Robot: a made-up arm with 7 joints. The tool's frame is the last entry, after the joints. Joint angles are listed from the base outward. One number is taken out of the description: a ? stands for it. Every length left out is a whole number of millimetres.
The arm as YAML. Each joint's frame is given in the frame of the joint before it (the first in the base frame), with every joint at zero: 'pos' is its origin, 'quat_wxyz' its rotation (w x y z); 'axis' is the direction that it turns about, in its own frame. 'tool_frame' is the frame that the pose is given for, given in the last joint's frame.
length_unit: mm
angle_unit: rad
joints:
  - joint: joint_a
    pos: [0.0, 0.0, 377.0]
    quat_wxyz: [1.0, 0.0, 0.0, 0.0]
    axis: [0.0, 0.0, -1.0]
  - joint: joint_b
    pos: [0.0, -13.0, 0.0]
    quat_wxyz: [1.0, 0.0, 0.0, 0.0]
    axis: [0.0, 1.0, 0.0]
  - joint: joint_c
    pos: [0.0, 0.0, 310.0]
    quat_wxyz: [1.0, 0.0, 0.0, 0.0]
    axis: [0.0, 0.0, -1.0]
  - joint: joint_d
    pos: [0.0, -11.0, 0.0]
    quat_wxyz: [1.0, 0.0, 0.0, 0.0]
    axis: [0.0, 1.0, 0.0]
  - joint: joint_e
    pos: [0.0, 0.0, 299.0]
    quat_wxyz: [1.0, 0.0, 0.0, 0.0]
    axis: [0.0, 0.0, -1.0]
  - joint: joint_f
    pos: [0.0, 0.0, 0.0]
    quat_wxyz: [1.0, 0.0, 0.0, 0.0]
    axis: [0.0, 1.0, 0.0]
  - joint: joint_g
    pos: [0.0, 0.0, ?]
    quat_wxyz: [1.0, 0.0, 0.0, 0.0]
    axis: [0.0, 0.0, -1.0]
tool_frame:
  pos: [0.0, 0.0, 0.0]
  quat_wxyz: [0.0, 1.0, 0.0, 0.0]
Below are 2 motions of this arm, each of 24 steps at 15 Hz.
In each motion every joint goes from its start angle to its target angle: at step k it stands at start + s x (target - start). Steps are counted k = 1, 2, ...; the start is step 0. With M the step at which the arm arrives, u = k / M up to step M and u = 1 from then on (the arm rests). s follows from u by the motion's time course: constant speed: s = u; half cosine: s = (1 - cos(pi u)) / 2; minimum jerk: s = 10 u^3 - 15 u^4 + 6 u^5.
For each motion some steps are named. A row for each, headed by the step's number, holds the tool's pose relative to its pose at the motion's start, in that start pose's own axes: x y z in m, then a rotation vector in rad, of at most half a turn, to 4 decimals.
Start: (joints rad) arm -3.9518 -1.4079 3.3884 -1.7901 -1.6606 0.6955 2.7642
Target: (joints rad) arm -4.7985 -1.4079 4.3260 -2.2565 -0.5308 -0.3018 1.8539
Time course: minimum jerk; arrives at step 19
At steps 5, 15, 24:
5: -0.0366 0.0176 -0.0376 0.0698 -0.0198 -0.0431
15: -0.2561 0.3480 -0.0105 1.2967 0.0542 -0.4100
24: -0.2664 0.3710 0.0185 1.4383 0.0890 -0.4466

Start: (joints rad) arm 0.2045 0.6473 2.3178 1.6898 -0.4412 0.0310 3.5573
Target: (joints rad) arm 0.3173 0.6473 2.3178 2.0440 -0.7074 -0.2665 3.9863
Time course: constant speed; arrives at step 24
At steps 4, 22, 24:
4: -0.0229 -0.0088 -0.0022 -0.0382 0.0224 0.0323
22: -0.1270 -0.0561 0.0106 -0.2457 0.1663 0.1980
24: -0.1383 -0.0619 0.0145 -0.2714 0.1875 0.2190

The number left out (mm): 146.0
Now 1 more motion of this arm.
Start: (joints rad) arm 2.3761 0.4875 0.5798 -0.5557 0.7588 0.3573 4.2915
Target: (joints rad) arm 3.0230 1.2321 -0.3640 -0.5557 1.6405 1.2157 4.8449
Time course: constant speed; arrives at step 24
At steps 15, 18, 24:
15: -0.0803 0.4049 0.1412 1.0056 0.2148 0.8213
18: -0.1285 0.4649 0.2009 1.2306 0.2619 0.9909
24: -0.2404 0.5407 0.3434 1.7115 0.3656 1.3090

